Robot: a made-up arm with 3 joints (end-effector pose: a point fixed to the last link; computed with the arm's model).
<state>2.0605 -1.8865 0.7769</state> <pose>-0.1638 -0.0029 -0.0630 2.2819 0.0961 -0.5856</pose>
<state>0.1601 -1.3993 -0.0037</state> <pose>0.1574 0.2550 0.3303 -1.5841 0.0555 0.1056</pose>
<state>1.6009 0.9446 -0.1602</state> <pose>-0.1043 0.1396 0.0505 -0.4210 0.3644 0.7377</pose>
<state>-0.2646 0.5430 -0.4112</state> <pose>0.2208 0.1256 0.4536 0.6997 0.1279 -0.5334</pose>
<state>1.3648 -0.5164 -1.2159</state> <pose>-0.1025 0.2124 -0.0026 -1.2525 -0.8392 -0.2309</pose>
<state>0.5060 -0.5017 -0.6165</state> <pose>0.0805 0.3036 0.2485 -0.9119 -0.1971 -0.2892</pose>
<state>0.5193 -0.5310 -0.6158</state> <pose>0.0774 0.3039 0.2433 -0.9482 -0.2136 -0.2791</pose>
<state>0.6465 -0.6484 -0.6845</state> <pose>0.0478 0.3053 0.1985 -1.1277 -0.3415 -0.2577</pose>
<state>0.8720 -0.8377 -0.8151</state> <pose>-0.0021 0.2870 0.1207 -1.3864 -0.6174 -0.2101</pose>
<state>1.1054 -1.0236 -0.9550</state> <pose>-0.0462 0.2427 0.0484 -1.5731 -0.9632 -0.1319</pose>
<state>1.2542 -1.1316 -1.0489</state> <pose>-0.0684 0.2039 0.0092 -1.6360 -1.2049 -0.0649</pose>
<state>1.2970 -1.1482 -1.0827</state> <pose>-0.0742 0.1924 -0.0010 -1.6343 -1.2691 -0.0501</pose>
